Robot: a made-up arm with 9 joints.
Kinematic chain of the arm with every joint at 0, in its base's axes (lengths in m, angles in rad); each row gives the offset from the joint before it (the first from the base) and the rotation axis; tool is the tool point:
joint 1: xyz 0 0 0.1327 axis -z
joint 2: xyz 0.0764 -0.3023 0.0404 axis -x
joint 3: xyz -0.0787 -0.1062 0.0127 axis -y
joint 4: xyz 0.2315 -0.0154 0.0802 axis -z
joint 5: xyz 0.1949 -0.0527 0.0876 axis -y
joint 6: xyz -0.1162 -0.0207 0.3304 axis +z
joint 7: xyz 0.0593 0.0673 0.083 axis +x
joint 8: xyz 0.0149 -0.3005 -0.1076 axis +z
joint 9: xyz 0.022 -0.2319 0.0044 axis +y
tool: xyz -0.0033 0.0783 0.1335
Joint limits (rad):
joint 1: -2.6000..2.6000
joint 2: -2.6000..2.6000
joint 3: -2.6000..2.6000
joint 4: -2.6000..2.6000
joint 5: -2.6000..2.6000
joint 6: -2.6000..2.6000
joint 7: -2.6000..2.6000
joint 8: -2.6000..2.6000
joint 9: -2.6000..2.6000
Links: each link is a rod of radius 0.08 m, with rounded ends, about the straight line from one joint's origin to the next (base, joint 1, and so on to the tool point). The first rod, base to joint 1, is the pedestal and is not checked.
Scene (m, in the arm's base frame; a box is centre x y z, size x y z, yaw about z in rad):
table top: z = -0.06
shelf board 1: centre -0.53 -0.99 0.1 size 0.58 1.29 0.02 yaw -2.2
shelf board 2: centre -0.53 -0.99 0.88 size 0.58 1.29 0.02 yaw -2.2
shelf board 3: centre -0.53 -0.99 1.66 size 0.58 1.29 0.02 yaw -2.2
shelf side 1: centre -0 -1.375 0.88 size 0.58 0.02 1.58 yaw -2.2
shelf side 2: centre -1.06 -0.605 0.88 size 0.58 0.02 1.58 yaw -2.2
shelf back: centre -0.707 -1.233 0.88 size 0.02 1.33 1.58 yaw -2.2
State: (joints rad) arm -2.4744 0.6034 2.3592 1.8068 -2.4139 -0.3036 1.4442 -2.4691 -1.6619
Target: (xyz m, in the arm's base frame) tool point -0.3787 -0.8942 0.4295
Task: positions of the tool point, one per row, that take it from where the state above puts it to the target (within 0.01 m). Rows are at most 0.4 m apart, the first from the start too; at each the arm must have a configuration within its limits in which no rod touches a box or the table.
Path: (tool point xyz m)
1: 0.6471 0.2166 0.6434
2: 0.7357 -0.0510 0.6490
3: 0.7111 -0.3518 0.6388
4: 0.5622 -0.6346 0.6115
5: 0.3028 -0.8453 0.5669
6: -0.0294 -0.9397 0.5055
7: -0.3787 -0.8942 0.4295

